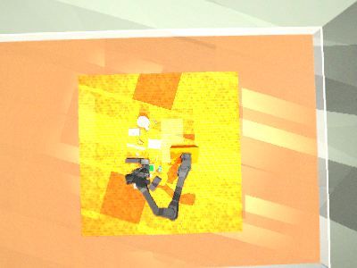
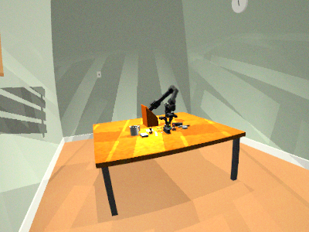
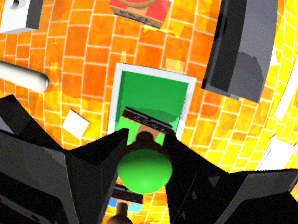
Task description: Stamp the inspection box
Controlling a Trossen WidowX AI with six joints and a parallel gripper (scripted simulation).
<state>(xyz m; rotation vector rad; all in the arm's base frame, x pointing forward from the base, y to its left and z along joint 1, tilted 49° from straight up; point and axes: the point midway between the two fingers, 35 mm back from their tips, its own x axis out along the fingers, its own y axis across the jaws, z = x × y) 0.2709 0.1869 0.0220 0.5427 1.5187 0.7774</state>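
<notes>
Right now my gripper tip is right at the green-topped stamp. The rest, counted from my gripper tip: red-handled stamp 9 cm ahead, 3 cm to the left, 2 cm below; blue-topped stamp 9 cm behind, 2 cm below; green flat pad 3 cm below.
</notes>
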